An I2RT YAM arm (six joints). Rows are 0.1 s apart.
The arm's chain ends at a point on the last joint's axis. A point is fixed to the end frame.
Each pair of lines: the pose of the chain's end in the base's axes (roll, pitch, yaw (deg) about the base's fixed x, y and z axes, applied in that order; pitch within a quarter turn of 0, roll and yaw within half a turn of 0; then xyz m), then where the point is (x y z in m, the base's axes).
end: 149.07 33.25 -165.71 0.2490 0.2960 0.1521
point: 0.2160 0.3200 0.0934
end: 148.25 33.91 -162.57 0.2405 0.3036 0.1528
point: 0.2065 0.3263 0.0941
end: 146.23 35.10 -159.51 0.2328 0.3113 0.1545
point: 0.1977 0.3335 0.0963
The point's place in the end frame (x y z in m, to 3 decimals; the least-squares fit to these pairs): 0.054 0.009 0.046
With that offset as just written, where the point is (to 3 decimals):
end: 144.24 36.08 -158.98 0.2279 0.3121 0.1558
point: 0.193 0.335 0.098
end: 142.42 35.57 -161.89 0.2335 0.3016 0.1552
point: 0.198 0.327 0.099
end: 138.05 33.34 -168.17 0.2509 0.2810 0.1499
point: 0.214 0.312 0.097
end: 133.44 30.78 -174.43 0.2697 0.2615 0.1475
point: 0.232 0.298 0.098
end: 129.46 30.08 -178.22 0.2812 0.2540 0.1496
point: 0.244 0.294 0.103
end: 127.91 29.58 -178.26 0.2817 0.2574 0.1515
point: 0.244 0.298 0.106
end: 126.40 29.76 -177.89 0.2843 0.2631 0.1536
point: 0.246 0.304 0.109
